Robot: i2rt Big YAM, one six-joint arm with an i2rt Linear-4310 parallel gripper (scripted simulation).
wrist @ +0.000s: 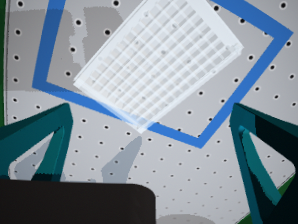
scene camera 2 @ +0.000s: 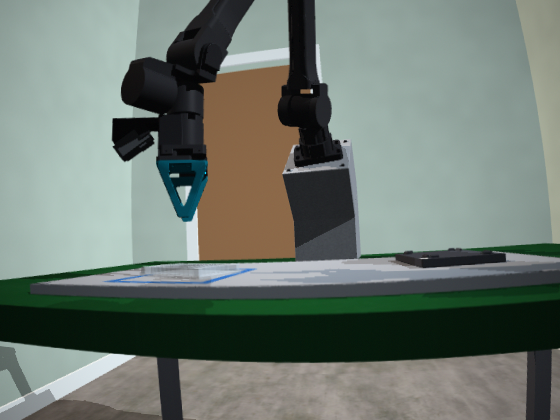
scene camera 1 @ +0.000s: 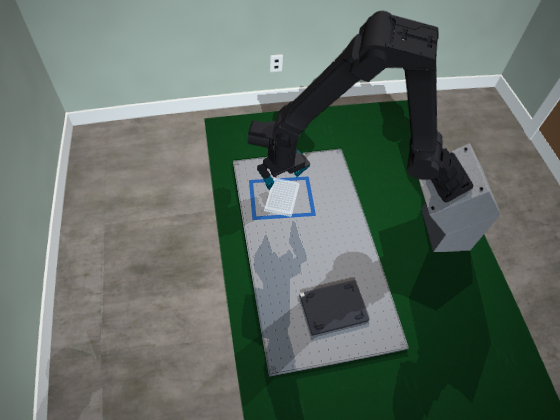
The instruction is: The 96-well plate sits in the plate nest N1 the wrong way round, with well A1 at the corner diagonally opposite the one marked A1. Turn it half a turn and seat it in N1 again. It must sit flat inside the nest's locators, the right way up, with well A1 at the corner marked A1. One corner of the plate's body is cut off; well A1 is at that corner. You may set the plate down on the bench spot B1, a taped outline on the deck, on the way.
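Note:
My gripper is there for me to see, and it's visible in the wrist view and in scene camera 1 too. There's also a 96-well plate, along with a plate nest N1.

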